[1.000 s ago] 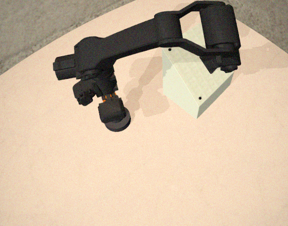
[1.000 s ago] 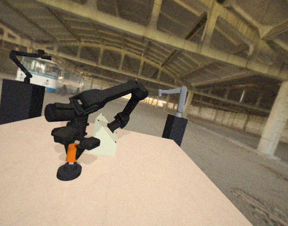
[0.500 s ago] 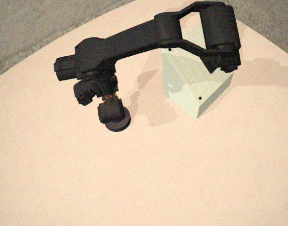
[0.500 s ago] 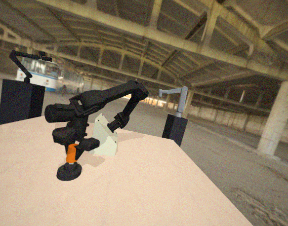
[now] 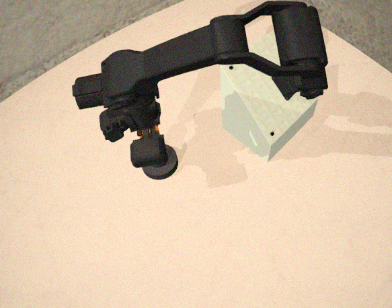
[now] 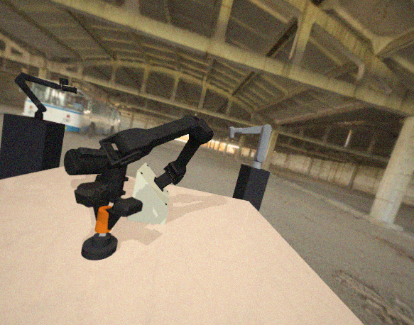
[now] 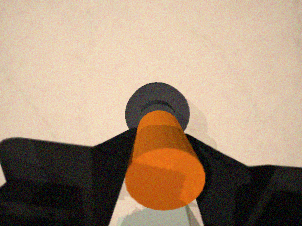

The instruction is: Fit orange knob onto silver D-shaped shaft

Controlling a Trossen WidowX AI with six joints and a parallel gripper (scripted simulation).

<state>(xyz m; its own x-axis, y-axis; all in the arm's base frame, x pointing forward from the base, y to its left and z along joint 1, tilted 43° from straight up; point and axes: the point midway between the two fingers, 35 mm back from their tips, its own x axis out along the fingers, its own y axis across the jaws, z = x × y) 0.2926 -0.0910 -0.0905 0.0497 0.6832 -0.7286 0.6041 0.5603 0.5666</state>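
Right now my gripper tip is 30 mm below the orange knob. Round my gripper tip: dark round pedestal (40 mm below).
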